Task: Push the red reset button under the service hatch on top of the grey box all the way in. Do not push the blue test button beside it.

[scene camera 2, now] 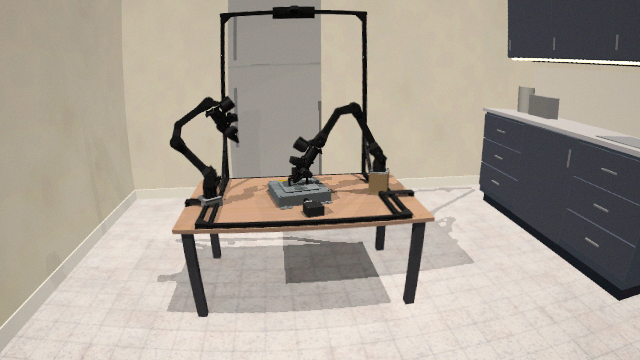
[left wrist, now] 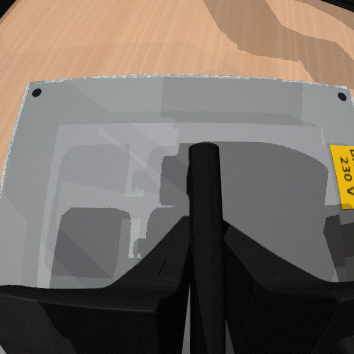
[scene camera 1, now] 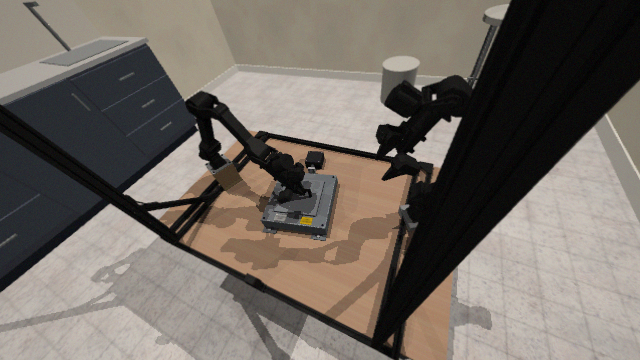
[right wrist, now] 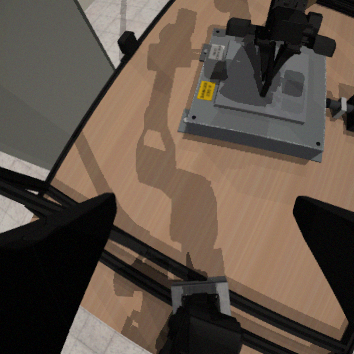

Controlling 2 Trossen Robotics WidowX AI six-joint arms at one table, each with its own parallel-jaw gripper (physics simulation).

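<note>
The grey box sits on the table. Its flat grey hatch lies closed on top. A black bar handle stands on the hatch. My left gripper is shut on this handle, low over the hatch. The red reset button and the blue test button do not show in these views; the hatch covers what is under it. My right gripper is open and empty, raised well away from the box.
A yellow danger label is on the box top near one edge. A small black block stands beside the box. Black frame rails run along the table edges.
</note>
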